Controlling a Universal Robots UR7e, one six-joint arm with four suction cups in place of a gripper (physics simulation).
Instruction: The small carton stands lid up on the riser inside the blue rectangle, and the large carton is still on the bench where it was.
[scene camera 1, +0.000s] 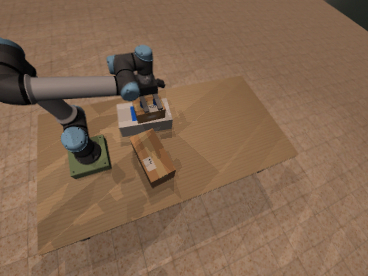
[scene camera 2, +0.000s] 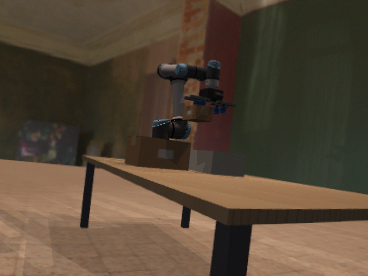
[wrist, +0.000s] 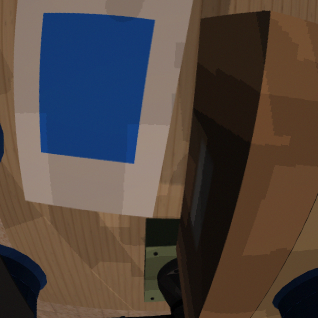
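Where they show: hand at its tool point: (scene camera 1: 146, 96) (wrist: 163, 227); arm's base at its link origin: (scene camera 1: 88, 152).
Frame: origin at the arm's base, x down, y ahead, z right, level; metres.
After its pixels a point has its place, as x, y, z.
Observation:
My suction gripper (scene camera 1: 151, 103) (scene camera 2: 210, 104) @[-0.271, 0.400, -0.149] is shut on the small carton (scene camera 1: 151, 116) @[-0.246, 0.406, -0.026] (scene camera 2: 197, 113) @[-0.234, 0.484, -0.045] (wrist: 280, 135) @[-0.283, 0.445, -0.128], which hangs upright under the cups. In the scene camera 2 view the carton is in the air, well above the level of the riser (scene camera 1: 146, 128) @[0.015, 0.374, -0.121] (scene camera 2: 229, 163) @[0.011, 0.559, -0.226] (wrist: 95, 192) @[-0.044, 0.234, -0.204]. The blue rectangle (scene camera 1: 133, 114) @[-0.044, 0.303, -0.211] (wrist: 95, 85) @[-0.044, 0.386, -0.213] on the riser's top is partly hidden by the carton in the scene camera 1 view and shows whole, left of the carton, in the wrist view. The large carton (scene camera 1: 154, 159) @[-0.078, 0.385, 0.157] (scene camera 2: 145, 151) @[-0.002, 0.485, 0.210] lies on the bench (scene camera 1: 225, 130) @[0.076, 0.976, -0.032] (scene camera 2: 250, 192) @[0.076, 1.251, 0.085], close to the riser.
The green base plate (scene camera 1: 90, 167) @[0.007, 0.008, 0.097] (wrist: 153, 287) @[-0.006, -0.056, -0.074] of the arm stands on the bench, left of the large carton in the scene camera 1 view. The arm reaches over the bench from there. Blue suction cups show at the edges of the wrist view.

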